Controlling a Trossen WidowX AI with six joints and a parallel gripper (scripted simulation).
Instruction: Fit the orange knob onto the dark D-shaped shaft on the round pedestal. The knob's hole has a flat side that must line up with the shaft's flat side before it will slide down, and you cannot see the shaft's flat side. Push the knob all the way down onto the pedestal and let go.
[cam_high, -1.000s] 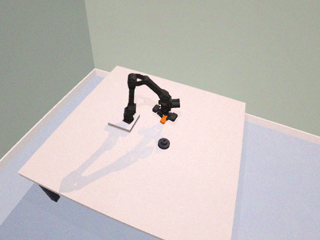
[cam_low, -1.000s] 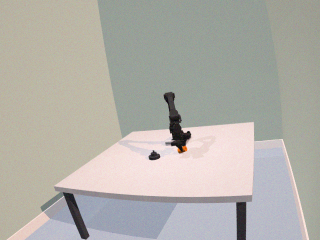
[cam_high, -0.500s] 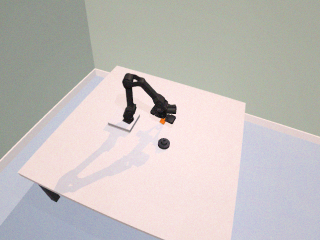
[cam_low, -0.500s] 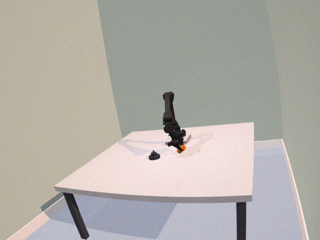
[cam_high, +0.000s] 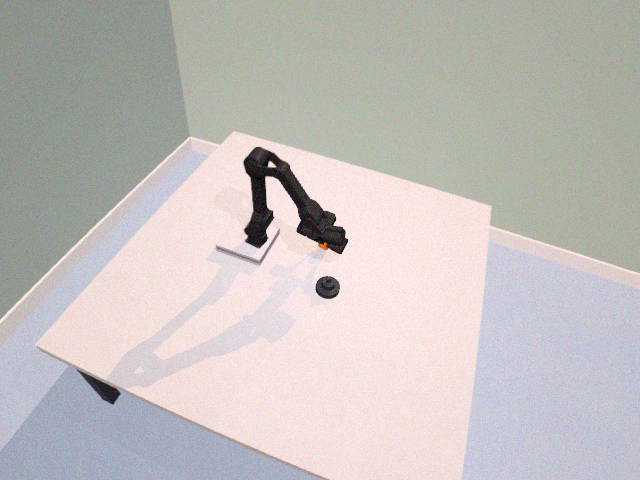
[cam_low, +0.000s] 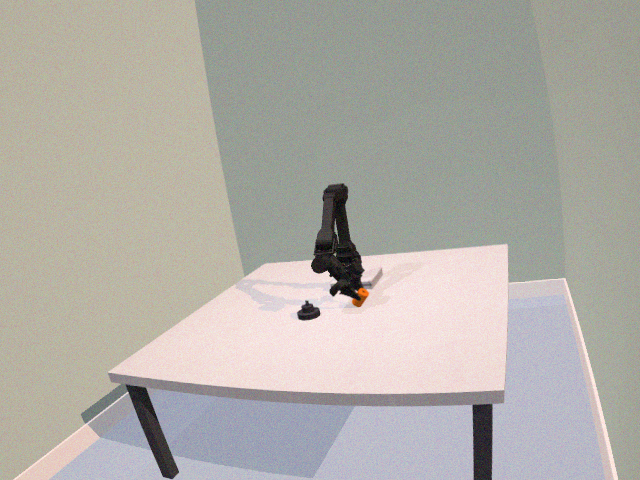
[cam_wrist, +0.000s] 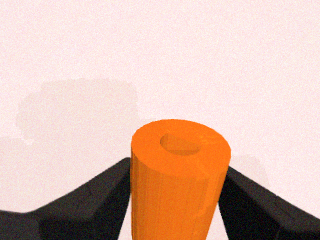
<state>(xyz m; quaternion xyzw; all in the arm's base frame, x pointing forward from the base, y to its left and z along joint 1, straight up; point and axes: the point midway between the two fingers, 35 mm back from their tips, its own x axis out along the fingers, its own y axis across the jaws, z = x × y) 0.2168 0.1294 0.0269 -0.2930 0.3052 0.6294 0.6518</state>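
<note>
Now: the orange knob 1 cm to the right of my gripper tip. The rest, counted from my gripper tip: round pedestal 10 cm ahead, 18 cm to the right, 1 cm below.
</note>
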